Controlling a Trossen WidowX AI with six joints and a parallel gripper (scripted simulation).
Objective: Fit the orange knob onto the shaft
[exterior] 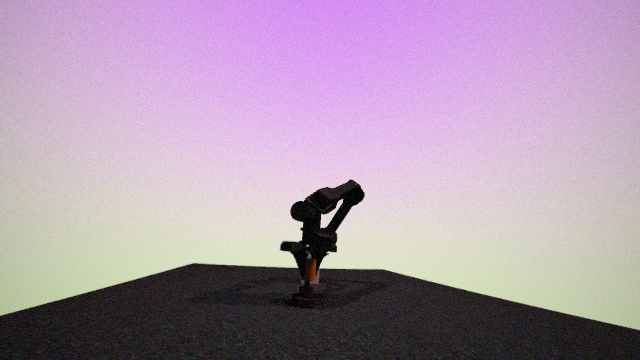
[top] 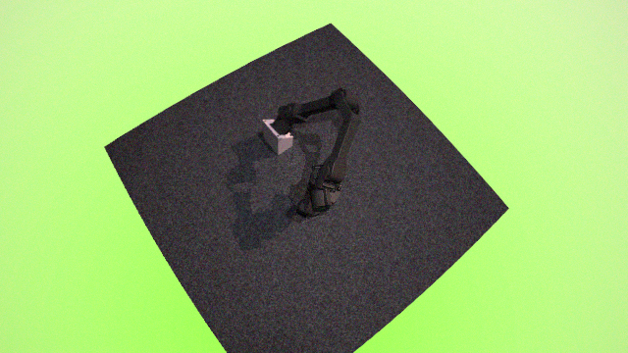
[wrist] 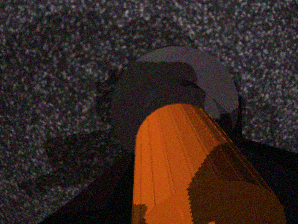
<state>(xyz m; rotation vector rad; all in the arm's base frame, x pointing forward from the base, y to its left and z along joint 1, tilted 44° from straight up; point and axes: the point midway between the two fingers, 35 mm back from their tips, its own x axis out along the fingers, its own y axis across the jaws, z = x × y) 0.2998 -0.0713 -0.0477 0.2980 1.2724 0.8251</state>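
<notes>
Right now my gripper tip is 4 cm above the round pedestal. Round my gripper tip: orange knob (2 cm above).
</notes>
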